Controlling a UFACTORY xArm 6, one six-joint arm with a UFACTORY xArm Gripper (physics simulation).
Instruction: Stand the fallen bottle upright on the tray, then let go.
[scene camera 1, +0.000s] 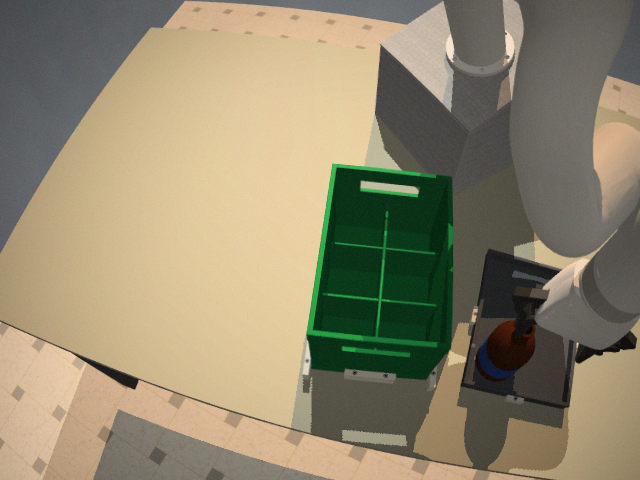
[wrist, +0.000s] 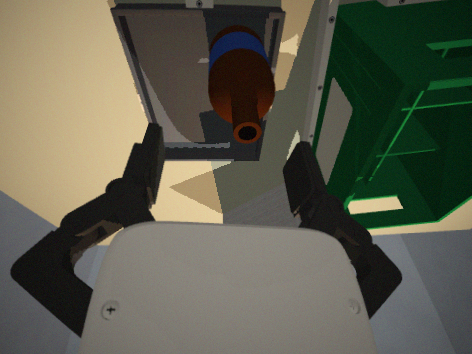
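Where they show: gripper, fingertip midpoint: (scene camera 1: 549, 340) (wrist: 229, 148); arm's base, link origin: (scene camera 1: 480, 49).
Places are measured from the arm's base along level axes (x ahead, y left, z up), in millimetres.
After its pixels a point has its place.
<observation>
The brown bottle (scene camera 1: 509, 346) @(x 496, y 43, z -123 mm) (wrist: 241, 82) @(x 507, y 57, z -126 mm) with a blue band stands on its base inside the dark tray (scene camera 1: 547, 369) @(x 495, y 158, z -240 mm) (wrist: 170, 60) @(x 492, y 151, z -240 mm), near the tray wall that faces the green crate. It looks upright, with its mouth facing up. My gripper (scene camera 1: 550, 345) @(x 514, y 68, z -36 mm) (wrist: 229, 148) @(x 514, y 68, z -36 mm) is open, with nothing between its fingers. In the wrist view the bottle's mouth shows beyond the fingertips, nearer the right finger. In the scene view one finger overlaps the bottle's neck, and the arm hides part of the tray. Whether that finger touches the neck cannot be told.
A green crate (scene camera 1: 382, 279) @(x 393, y -149, z -151 mm) (wrist: 350, 210) @(x 254, y -101, z -103 mm) with inner dividers stands beside the tray, a narrow gap away. The grey robot pedestal (scene camera 1: 421, 103) @(x 64, y -98, z -95 mm) stands behind the crate. Small light brackets (scene camera 1: 369, 376) @(x 530, y -152, z -216 mm) sit against the crate's foot, and others against the tray. The table's front edge lies beyond both.
</observation>
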